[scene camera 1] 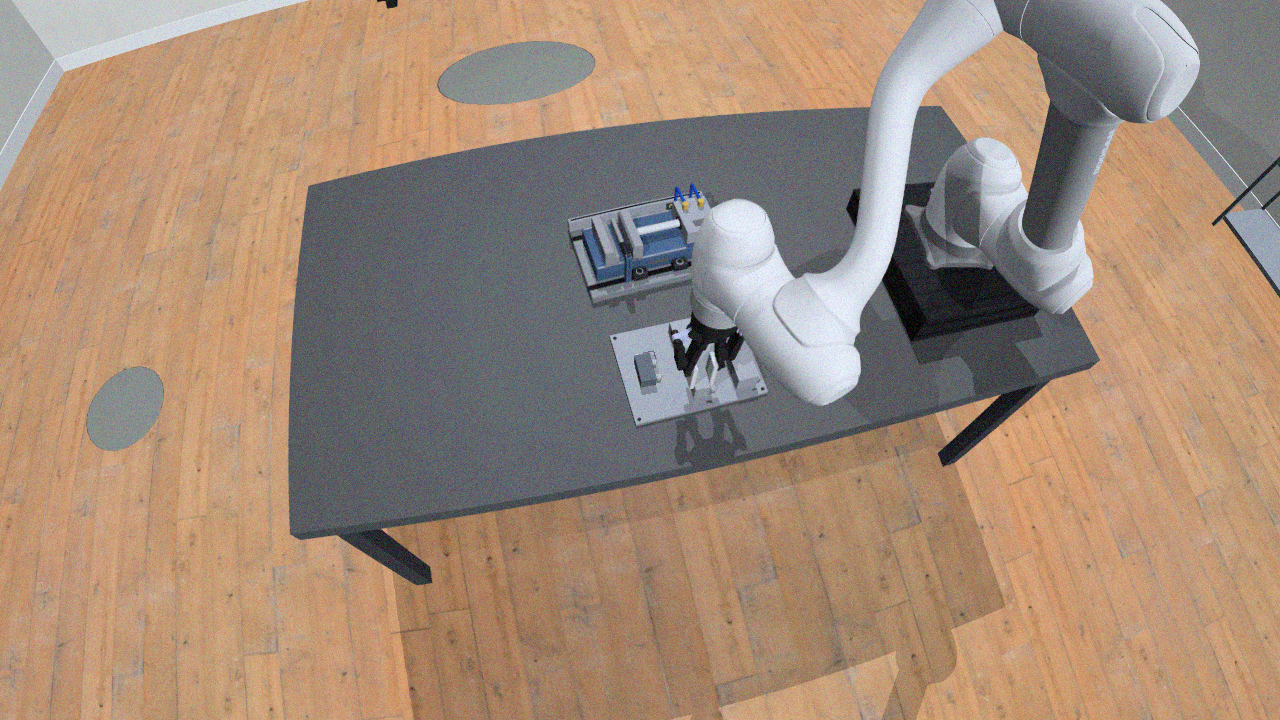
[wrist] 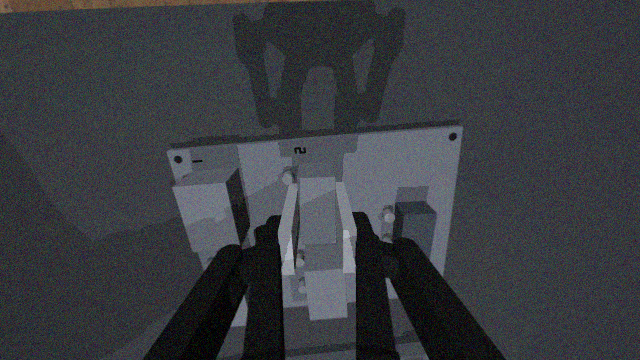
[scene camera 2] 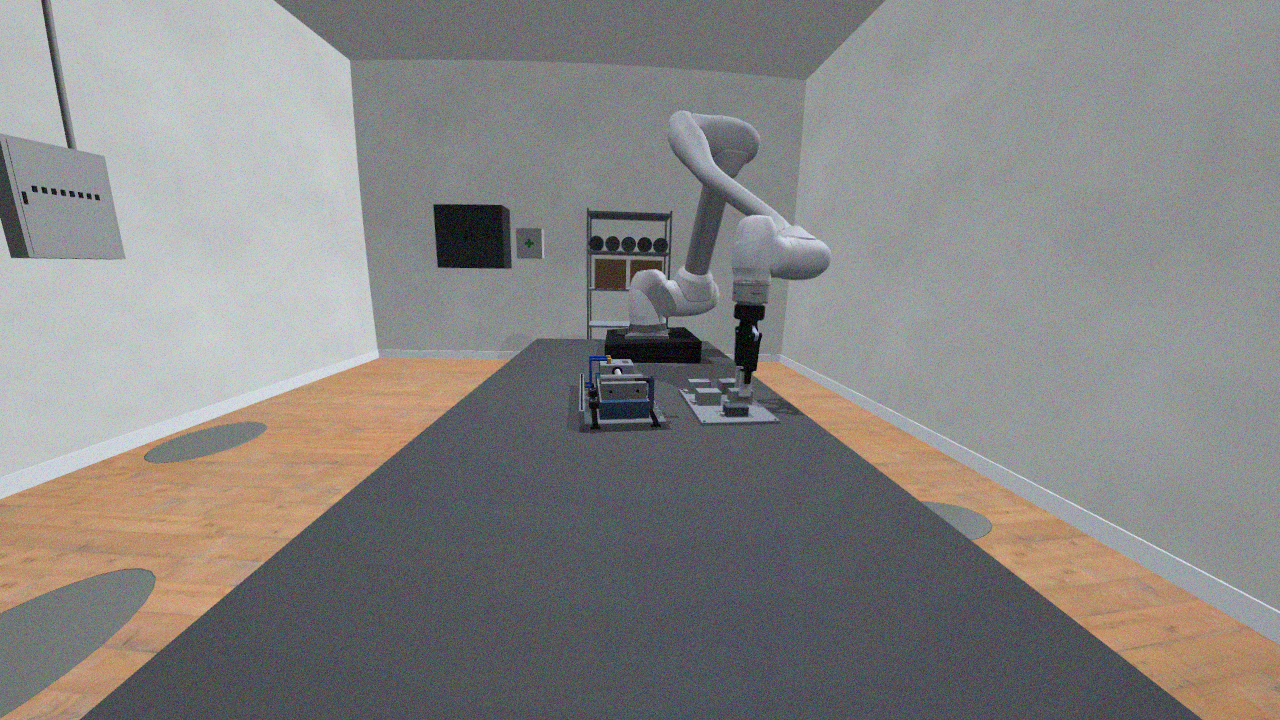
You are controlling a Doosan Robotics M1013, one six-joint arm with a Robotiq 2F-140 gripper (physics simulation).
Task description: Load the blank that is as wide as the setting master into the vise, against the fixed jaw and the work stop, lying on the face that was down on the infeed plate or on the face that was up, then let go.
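Places are measured from the arm's base along level axes (x left, y back, z up), in millimetres.
Pixels of known places: gripper, fingertip midpoint: [scene camera 1: 699,379] [wrist: 317,199] [scene camera 2: 742,393]; arm's base, link origin: [scene camera 1: 948,238] [scene camera 2: 647,335].
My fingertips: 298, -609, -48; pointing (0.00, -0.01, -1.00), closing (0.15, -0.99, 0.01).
Note:
For each thing: its top centre in the pictures, then the offset to it from my fingertips, as dx, dy, dz.
- infeed plate, top centre: [wrist: 322,233] [scene camera 1: 688,363] [scene camera 2: 723,403] -48, -12, -24
- light grey blank, top centre: [wrist: 317,212] [scene camera 1: 698,373] [scene camera 2: 740,389] -6, -1, +13
- dark setting master, top centre: [wrist: 417,241] [scene camera 1: 645,366] [scene camera 2: 736,405] -31, -95, +1
- blue vise, top centre: [scene camera 1: 651,220] [scene camera 2: 617,369] -325, -65, +67
- wider blank, top centre: [wrist: 208,219] [scene camera 1: 743,364] [scene camera 2: 729,380] -21, +85, +12
My gripper [scene camera 1: 706,372] [scene camera 2: 743,383] [wrist: 317,199] points down over the infeed plate [scene camera 1: 644,408] [scene camera 2: 760,415] [wrist: 375,160]. It is shut on a light grey blank [wrist: 317,207] beside the number 2, one pale finger pad on each long side. Whether this blank touches the plate is hard to tell. The dark setting master [scene camera 1: 646,368] [scene camera 2: 735,411] [wrist: 416,225] lies apart on the plate, beside small pins. The blue vise [scene camera 1: 660,259] [scene camera 2: 623,408] with grey jaws stands apart from the plate. The arm hides part of it in scene camera 1.
A wider blank [wrist: 205,205] lies by the number 1. Another blank [wrist: 327,295] lies close to the held one, towards the bottom of the wrist view. Yellow and blue fittings [scene camera 1: 689,198] stand up at the vise's end. The arm's black base [scene camera 1: 948,300] [scene camera 2: 653,346] stands on the table.

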